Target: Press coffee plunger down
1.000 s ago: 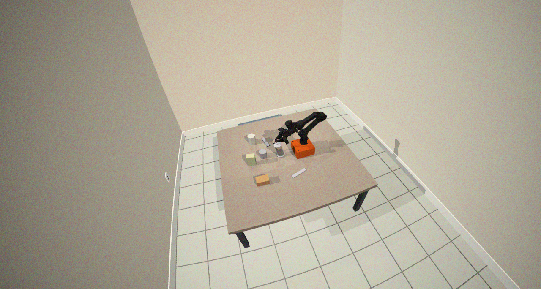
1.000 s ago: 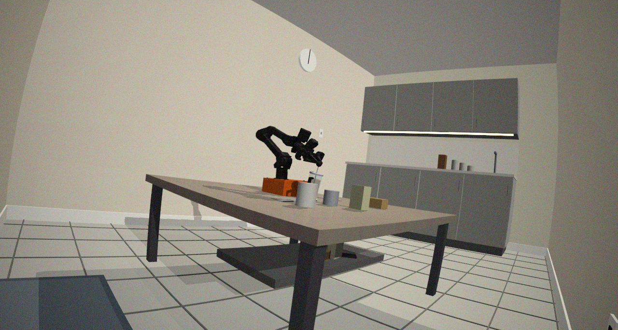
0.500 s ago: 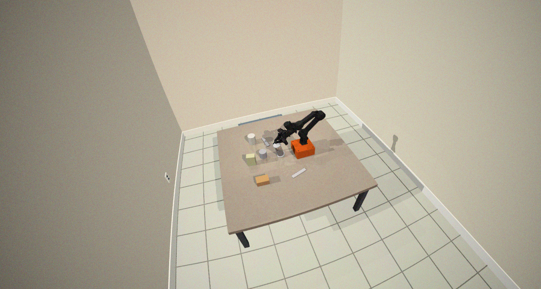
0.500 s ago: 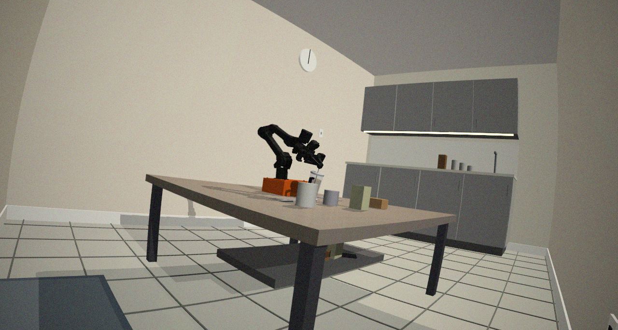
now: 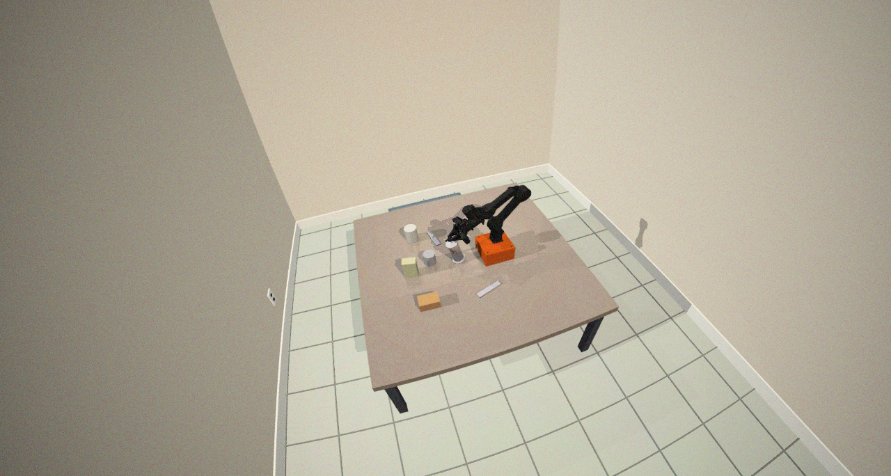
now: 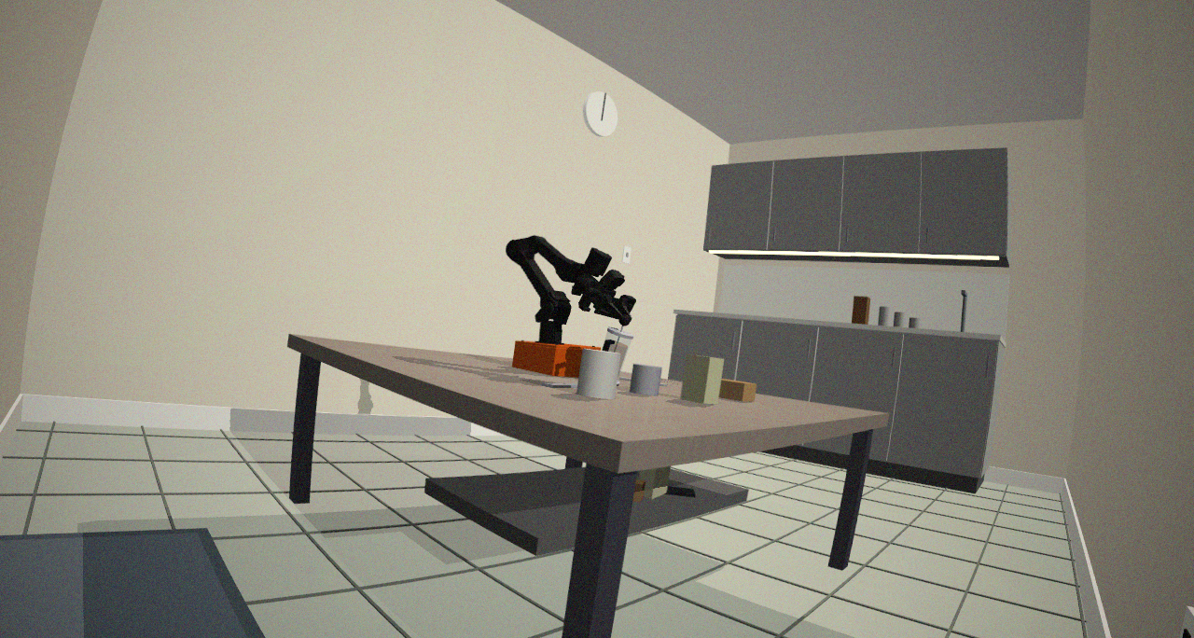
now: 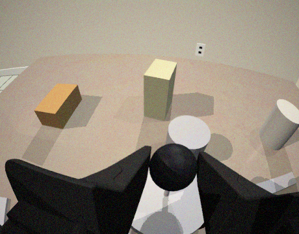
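Now: gripper tip 9 cm above the coffee press, 2 cm past it and 1 cm to the left of it. Also, from my gripper tip: orange block (26 cm to the left, 20 cm ahead, 16 cm below); then white cylinder (29 cm to the right, 18 cm ahead, 13 cm below); then low grey cylinder (14 cm below, 12 cm ahead, 4 cm to the right).
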